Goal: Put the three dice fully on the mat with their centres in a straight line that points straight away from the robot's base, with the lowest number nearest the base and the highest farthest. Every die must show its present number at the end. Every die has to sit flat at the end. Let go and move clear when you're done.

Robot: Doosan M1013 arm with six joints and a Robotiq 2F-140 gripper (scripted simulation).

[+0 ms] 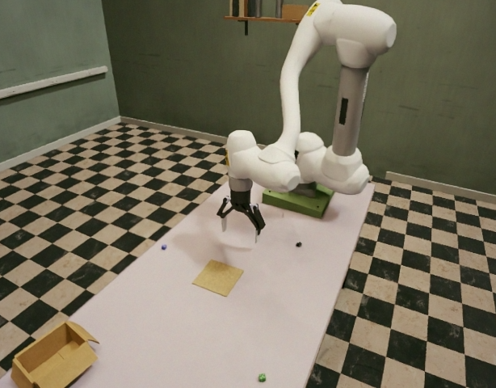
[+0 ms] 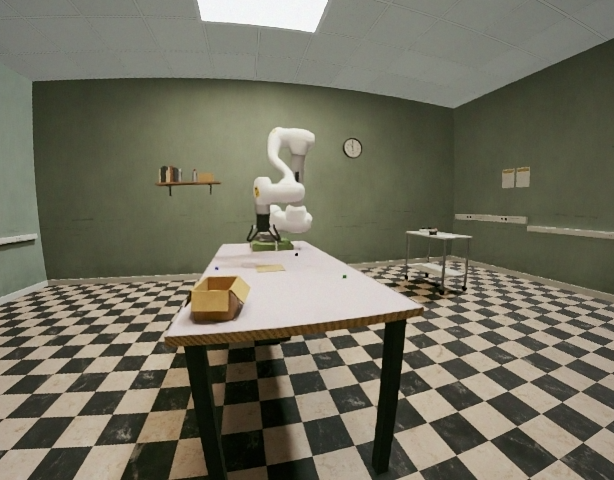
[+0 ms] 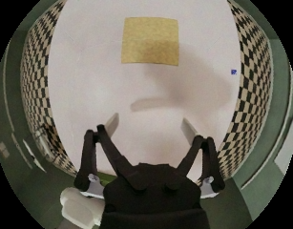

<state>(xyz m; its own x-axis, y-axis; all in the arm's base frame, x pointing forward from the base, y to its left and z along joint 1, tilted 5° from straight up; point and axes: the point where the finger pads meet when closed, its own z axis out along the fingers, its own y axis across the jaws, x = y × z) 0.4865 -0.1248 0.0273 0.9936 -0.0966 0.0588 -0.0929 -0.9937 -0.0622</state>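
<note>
My gripper is now 9 cm past the black die, 22 cm to the right of it and 5 cm above it. From my hand the other things lie so: green die 50 cm ahead, 27 cm to the left, 5 cm below; blue die 14 cm ahead, 27 cm to the right, 5 cm below; yellow mat 20 cm ahead, 6 cm below.
</note>
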